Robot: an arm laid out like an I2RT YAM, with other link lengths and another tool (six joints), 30 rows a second.
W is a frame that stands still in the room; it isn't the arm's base.
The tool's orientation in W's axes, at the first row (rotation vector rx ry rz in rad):
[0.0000 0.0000 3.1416]
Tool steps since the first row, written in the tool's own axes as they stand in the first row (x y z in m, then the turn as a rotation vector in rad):
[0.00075 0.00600 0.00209 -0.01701 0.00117 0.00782]
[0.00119 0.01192 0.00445 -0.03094 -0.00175 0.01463]
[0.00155 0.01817 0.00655 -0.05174 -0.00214 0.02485]
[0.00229 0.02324 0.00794 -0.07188 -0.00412 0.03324]
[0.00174 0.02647 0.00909 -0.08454 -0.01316 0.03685]
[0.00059 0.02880 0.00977 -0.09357 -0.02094 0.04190]
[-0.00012 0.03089 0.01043 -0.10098 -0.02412 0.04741]
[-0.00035 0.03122 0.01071 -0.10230 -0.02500 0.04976]
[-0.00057 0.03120 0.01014 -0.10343 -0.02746 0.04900]
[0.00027 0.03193 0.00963 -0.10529 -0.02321 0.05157]
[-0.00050 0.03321 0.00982 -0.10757 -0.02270 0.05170]
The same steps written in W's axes. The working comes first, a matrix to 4 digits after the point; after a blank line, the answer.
The tool's axes in the first row as the columns of a matrix, in W's axes (used below as rounded here):
[-1.0000 0.0000 0.0000]
[0.0000 -1.0000 0.0000]
[0.0000 0.0000 1.0000]

[-0.00075 -0.00600 0.00209 0.01701 -0.00117 0.00782]
[-0.00119 -0.01192 0.00445 0.03094 0.00175 0.01463]
[-0.00155 -0.01817 0.00655 0.05174 0.00214 0.02485]
[-0.00229 -0.02324 0.00794 0.07188 0.00412 0.03324]
[-0.00174 -0.02647 0.00909 0.08454 0.01316 0.03685]
[-0.00059 -0.02880 0.00977 0.09357 0.02094 0.04190]
[0.00012 -0.03089 0.01043 0.10098 0.02412 0.04741]
[0.00035 -0.03122 0.01071 0.10230 0.02500 0.04976]
[0.00057 -0.03120 0.01014 0.10343 0.02746 0.04900]
[-0.00027 -0.03193 0.00963 0.10529 0.02321 0.05157]
[0.00050 -0.03321 0.00982 0.10757 0.02270 0.05170]

